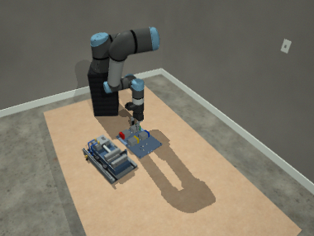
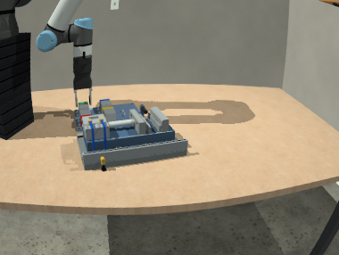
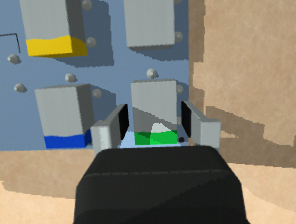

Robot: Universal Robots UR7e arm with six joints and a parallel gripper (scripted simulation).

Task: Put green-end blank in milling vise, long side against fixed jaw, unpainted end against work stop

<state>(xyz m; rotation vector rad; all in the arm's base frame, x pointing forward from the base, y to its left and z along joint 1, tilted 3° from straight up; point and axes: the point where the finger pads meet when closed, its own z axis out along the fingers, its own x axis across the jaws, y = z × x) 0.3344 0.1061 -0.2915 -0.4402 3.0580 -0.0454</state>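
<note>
My gripper is now 3 cm above the green-ended blank. Also, from my hand: blue plate 10 cm ahead, 5 cm below, 2 cm to the right; red-ended blank 9 cm to the right, 3 cm below, 3 cm ahead; blue-ended blank 9 cm ahead, 3 cm to the left, 3 cm below.
</note>
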